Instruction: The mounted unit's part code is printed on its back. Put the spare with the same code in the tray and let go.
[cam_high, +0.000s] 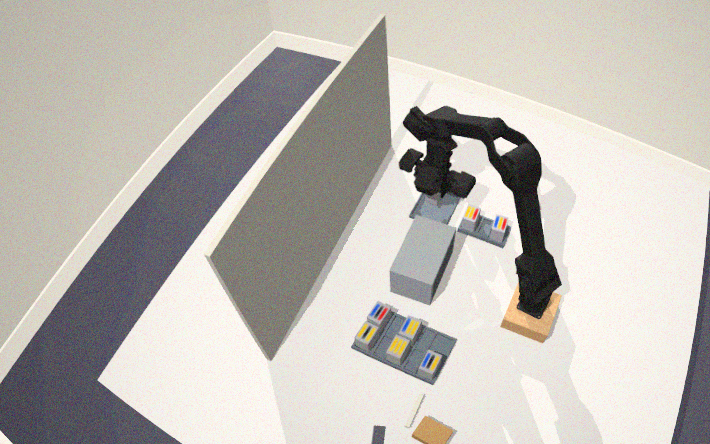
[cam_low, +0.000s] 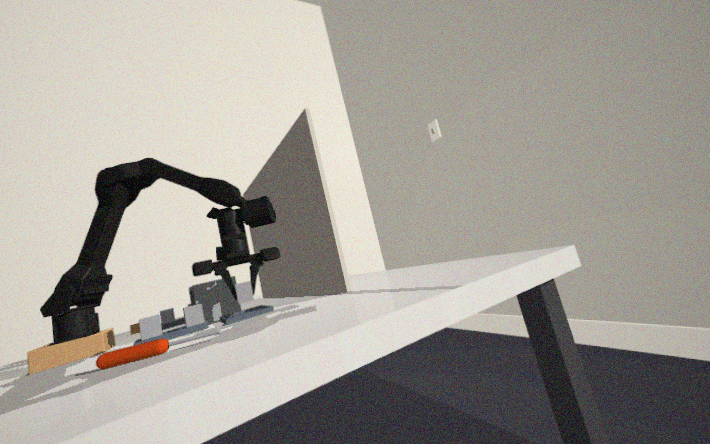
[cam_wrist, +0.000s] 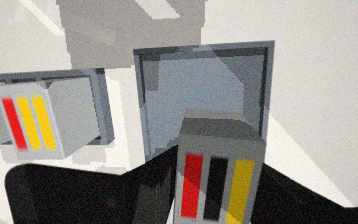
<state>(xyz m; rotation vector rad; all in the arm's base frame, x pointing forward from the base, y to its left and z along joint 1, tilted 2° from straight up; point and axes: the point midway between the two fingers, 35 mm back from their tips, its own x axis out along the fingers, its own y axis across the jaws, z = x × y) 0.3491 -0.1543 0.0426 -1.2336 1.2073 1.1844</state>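
Now: gripper tip 4 cm above the blue-grey tray. From my gripper tip the other things lie so: grey spare: 2 cm above; grey mounted unit: 7 cm behind, 20 cm to the left, 1 cm above; small rack: 15 cm behind, 1 cm to the left, 3 cm below.
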